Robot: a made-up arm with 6 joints.
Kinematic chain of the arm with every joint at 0, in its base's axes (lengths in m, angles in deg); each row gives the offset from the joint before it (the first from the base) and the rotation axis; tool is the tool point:
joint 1: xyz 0 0 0.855 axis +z
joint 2: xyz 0.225 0 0 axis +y
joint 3: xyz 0 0 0.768 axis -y
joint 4: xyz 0 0 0.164 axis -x
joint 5: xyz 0.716 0 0 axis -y
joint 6: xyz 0.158 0 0 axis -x
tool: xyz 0 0 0
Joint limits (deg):
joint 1: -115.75..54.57
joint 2: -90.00..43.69
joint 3: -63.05..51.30
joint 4: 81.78..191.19
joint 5: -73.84..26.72
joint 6: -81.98..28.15
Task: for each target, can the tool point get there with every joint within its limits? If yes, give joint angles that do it. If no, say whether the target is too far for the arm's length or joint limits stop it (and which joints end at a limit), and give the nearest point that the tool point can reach.
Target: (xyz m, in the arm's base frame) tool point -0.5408 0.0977 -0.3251
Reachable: no: joint limits stop it (at a limit: joint 1, joint 2, joint 3, joint 4) | nearest point -0.3479 -0.5605 0.5450 | short by 1.108 m
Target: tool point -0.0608 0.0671 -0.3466
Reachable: no: joint limits stop it (at a limit: joint 1, joint 2, joint 3) | nearest point 0.3494 0.5105 0.5466 | short by 1.078 m
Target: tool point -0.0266 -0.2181 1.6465
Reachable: yes | joints -97.59 -69.57 -42.95 171.30 5.94 -70.57
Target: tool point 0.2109 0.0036 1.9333
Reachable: yes | joints 4.18 -55.32 -20.32 122.12 -5.05 12.19
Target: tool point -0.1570 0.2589 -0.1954
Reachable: no: joint limits stop it (at a limit: joint 1, joint 2, joint 3) | nearest point 0.3272 0.5295 0.5506 | short by 0.930 m
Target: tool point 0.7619 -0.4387 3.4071
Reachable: no: too far | nearest point 0.5441 -0.3133 2.4268 | short by 1.012 m
